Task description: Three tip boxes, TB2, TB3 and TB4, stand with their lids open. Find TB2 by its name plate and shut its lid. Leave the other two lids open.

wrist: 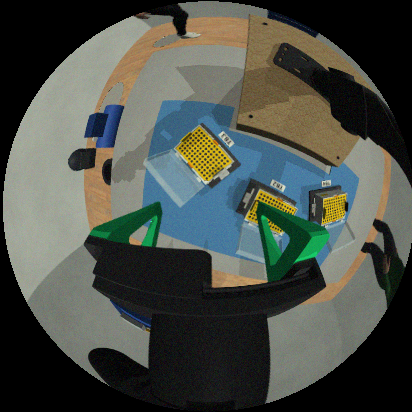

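Observation:
Tip box TB2 has a yellow rack, and its name plate reads TB2 upside down. Its clear lid is open towards the bottom of the view. Tip box TB3, left of it, is turned at an angle, with its clear lid open to the lower left. Tip box TB4, the smallest in view, is at the right with its lid open. My green-fingered gripper is open and empty above the mat. Its right finger covers part of TB2 and its lid.
The boxes stand on a blue mat on a grey and wooden table. A brown board lies behind them, with the black arm base on it. A blue object and black round items are at the left edge.

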